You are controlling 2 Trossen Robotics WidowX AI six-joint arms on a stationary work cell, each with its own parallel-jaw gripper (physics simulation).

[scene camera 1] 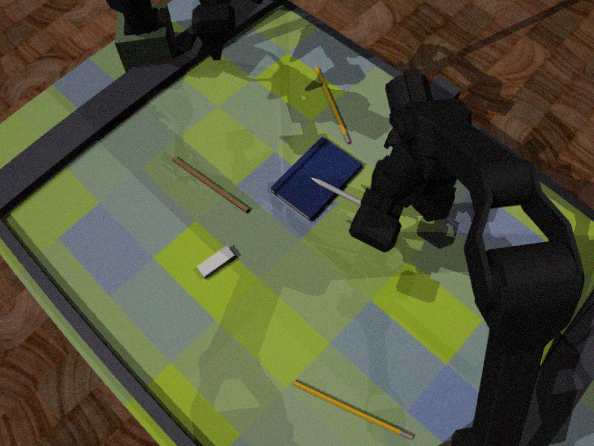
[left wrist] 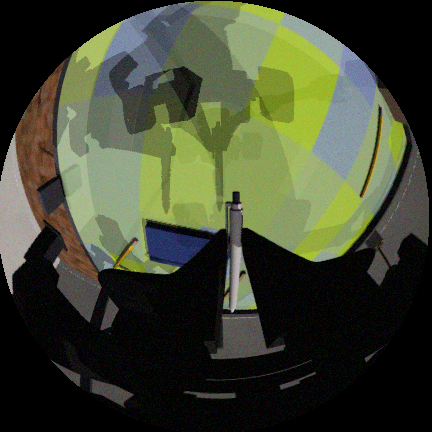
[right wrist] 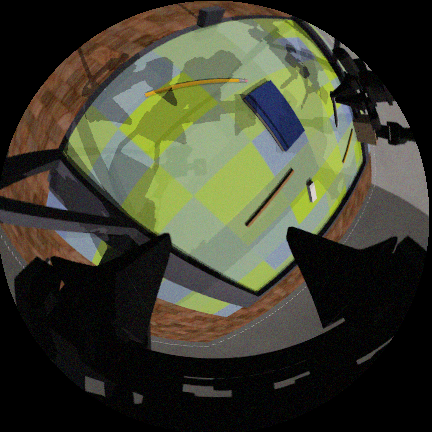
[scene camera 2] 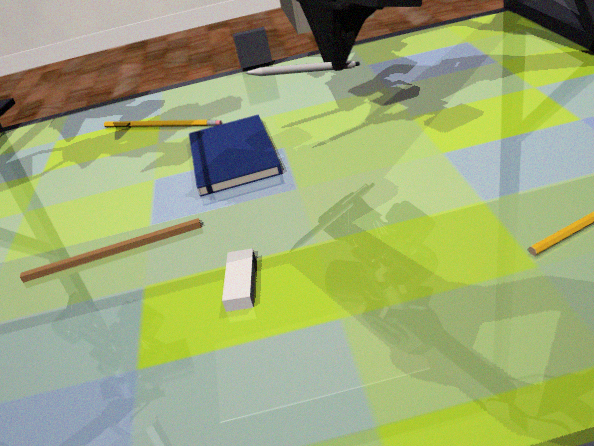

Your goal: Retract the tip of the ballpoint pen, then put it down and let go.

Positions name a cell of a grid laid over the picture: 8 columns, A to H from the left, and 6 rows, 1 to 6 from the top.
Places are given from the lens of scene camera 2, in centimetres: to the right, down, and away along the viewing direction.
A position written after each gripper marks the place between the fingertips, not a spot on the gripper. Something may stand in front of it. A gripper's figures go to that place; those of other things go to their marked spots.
left gripper (scene camera 2: E1): 4, -16, 59
ballpoint pen (scene camera 2: E1): 0, -16, 56
brown stick (scene camera 2: B4): -20, 3, 52
